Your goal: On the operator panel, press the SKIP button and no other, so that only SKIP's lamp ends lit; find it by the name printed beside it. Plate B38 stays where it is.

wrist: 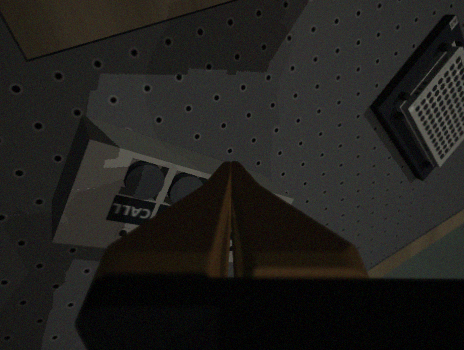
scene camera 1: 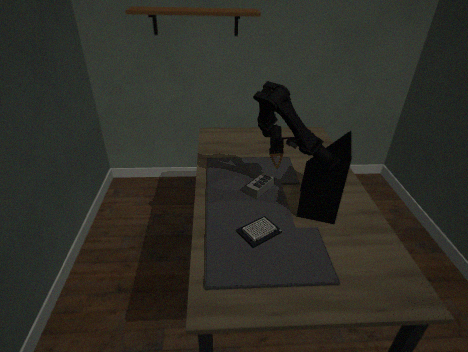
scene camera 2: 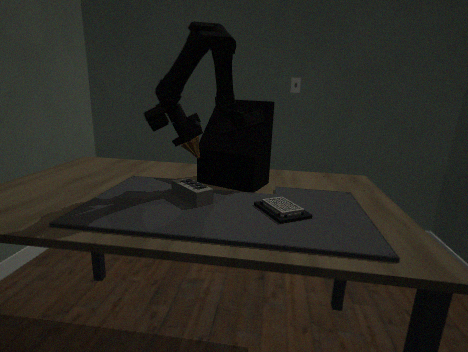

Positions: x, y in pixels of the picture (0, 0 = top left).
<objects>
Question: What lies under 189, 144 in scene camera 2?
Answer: My gripper.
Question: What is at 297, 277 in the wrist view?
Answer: My gripper.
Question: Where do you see an operator panel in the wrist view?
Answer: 91, 207
</objects>
